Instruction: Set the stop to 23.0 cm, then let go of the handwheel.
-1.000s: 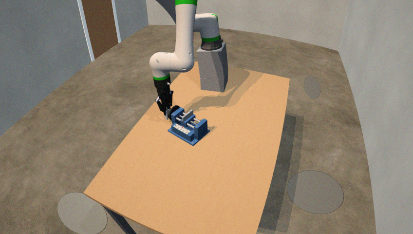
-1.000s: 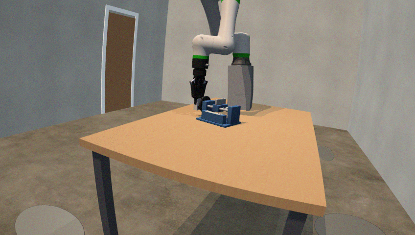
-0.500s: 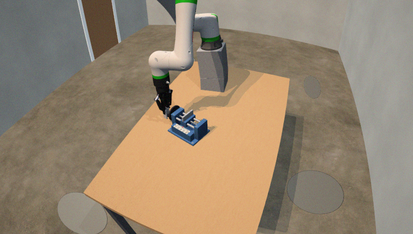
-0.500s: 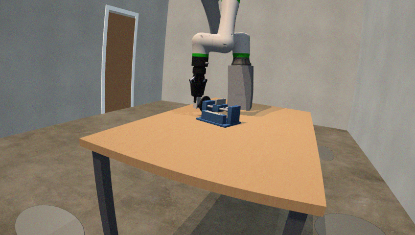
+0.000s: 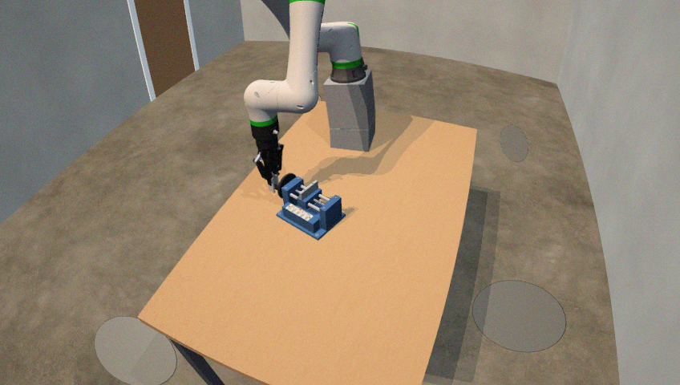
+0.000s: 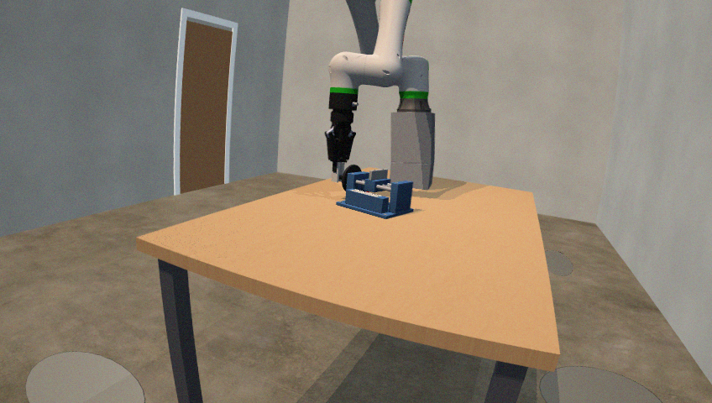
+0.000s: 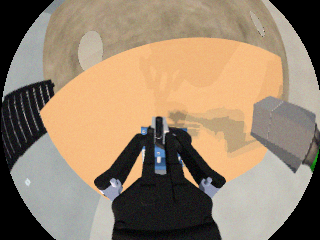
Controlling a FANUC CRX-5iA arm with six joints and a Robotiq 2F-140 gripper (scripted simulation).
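The grey stop plate lies 14 cm to the left of my hand, 2 cm ahead of it and 1 cm below it. Round my hand: black handwheel (2 cm to the left, 2 cm below).
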